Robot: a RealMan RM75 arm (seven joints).
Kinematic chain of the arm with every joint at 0, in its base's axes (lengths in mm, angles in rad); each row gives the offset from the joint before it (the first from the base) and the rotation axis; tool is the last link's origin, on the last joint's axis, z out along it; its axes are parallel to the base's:
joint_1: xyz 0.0 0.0 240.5 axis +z
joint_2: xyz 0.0 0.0 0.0 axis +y
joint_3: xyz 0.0 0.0 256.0 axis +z
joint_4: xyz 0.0 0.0 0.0 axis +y
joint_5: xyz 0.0 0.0 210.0 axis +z
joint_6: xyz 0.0 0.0 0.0 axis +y
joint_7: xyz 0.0 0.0 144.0 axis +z
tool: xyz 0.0 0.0 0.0
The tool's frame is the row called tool.
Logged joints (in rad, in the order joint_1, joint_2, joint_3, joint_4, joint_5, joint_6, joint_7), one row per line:
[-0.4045 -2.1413 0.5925 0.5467 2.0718 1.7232 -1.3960]
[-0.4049 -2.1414 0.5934 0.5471 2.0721 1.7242 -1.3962]
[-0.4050 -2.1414 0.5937 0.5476 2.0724 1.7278 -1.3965]
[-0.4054 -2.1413 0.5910 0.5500 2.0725 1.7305 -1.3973]
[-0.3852 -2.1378 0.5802 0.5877 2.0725 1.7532 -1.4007]
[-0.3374 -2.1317 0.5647 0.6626 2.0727 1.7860 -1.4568]
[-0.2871 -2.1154 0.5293 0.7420 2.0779 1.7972 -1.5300]
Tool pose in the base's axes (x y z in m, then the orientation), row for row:
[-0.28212 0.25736 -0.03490 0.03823 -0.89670 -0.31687 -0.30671]
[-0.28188 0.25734 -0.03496 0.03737 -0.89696 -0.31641 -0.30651]
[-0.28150 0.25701 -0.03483 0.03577 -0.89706 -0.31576 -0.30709]
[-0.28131 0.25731 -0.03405 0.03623 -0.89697 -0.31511 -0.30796]
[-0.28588 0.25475 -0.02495 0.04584 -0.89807 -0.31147 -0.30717]
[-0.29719 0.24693 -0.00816 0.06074 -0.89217 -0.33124 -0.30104]
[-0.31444 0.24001 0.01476 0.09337 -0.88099 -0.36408 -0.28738]
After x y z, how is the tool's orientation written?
As a quaternion, w x y z.
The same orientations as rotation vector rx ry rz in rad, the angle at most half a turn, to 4 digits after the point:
[-2.7505 -0.9719 -0.9408]
[-2.7528 -0.9711 -0.9407]
[-2.7558 -0.9700 -0.9434]
[-2.7547 -0.9677 -0.9458]
[-2.7419 -0.9509 -0.9378]
[-2.6994 -1.0022 -0.9108]
[-2.6144 -1.0804 -0.8528]

